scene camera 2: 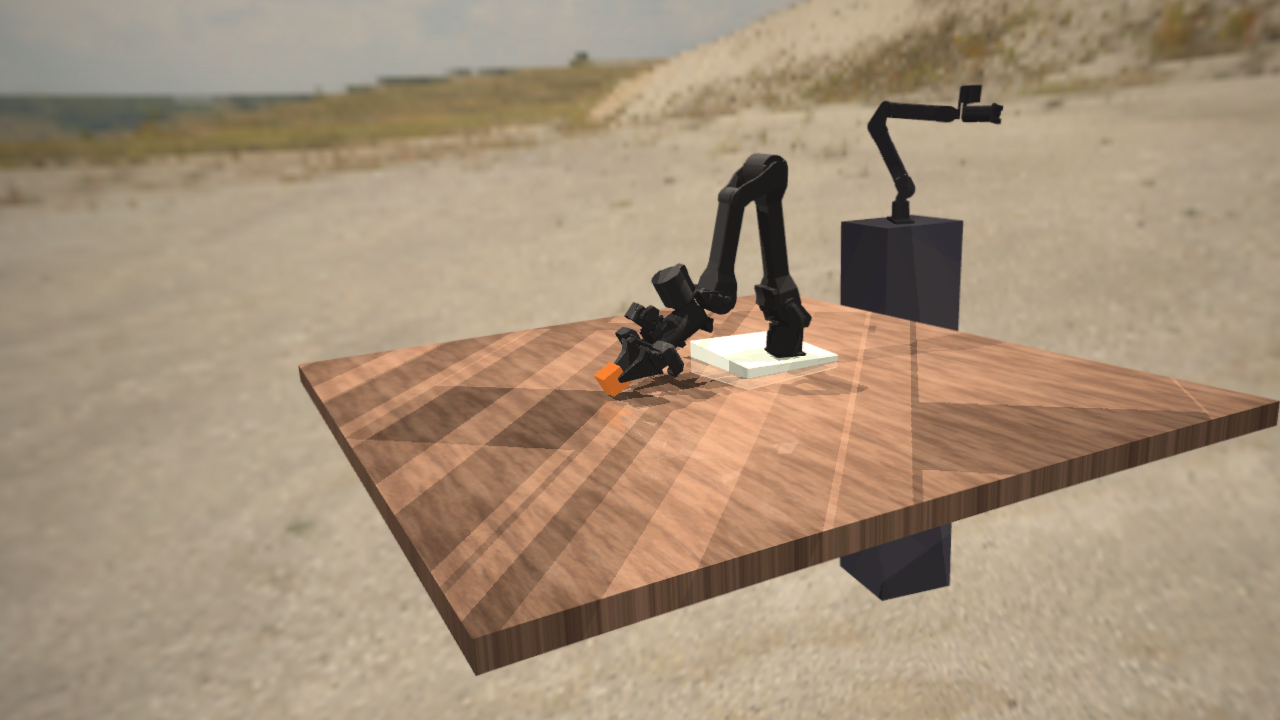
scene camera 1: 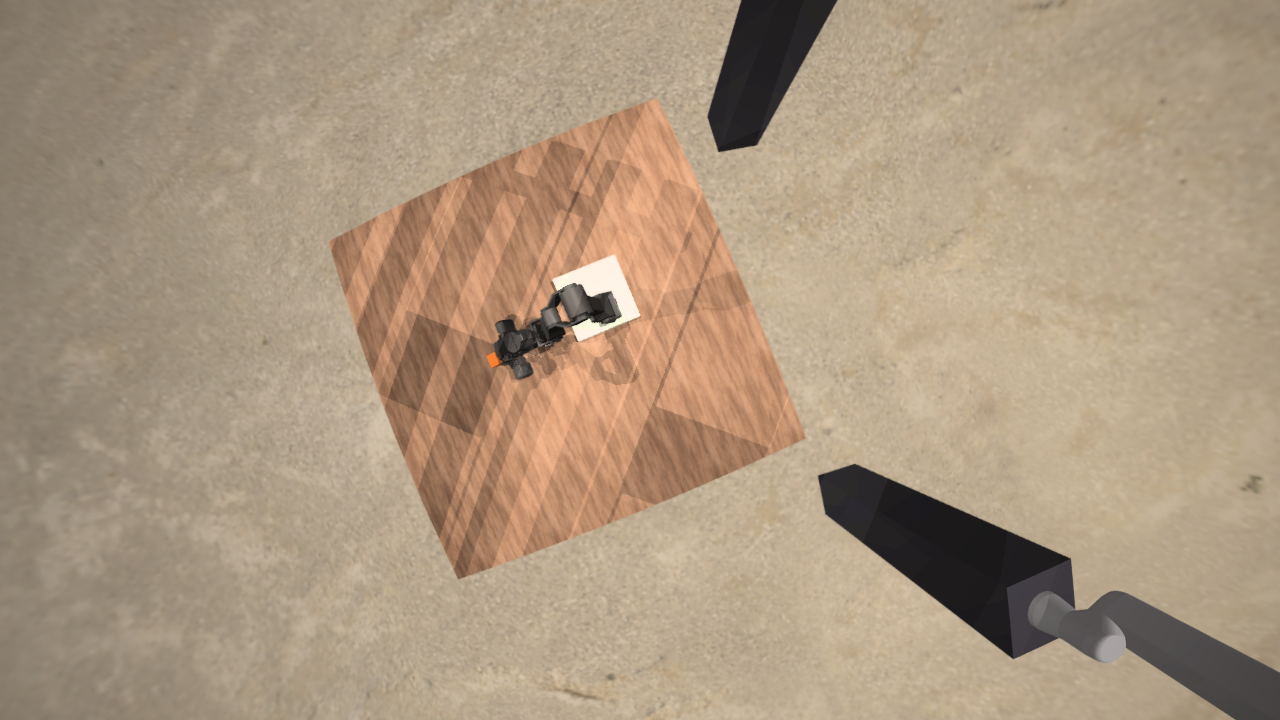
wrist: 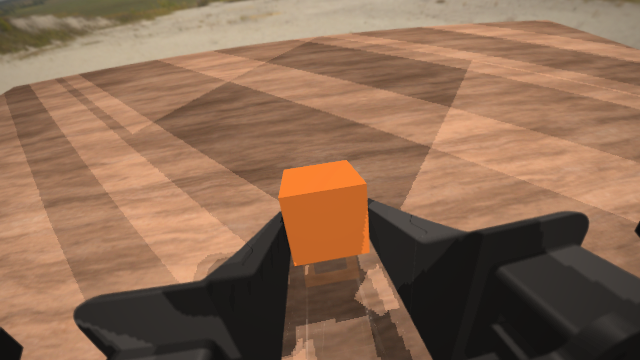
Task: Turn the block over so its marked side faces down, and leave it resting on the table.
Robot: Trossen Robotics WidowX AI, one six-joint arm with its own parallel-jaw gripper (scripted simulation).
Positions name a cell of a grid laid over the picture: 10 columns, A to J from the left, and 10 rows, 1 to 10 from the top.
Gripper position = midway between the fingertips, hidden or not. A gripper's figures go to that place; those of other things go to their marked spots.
My gripper (wrist: F6): 11 cm from the lens. A block (wrist: F6): 9 cm from the lens.
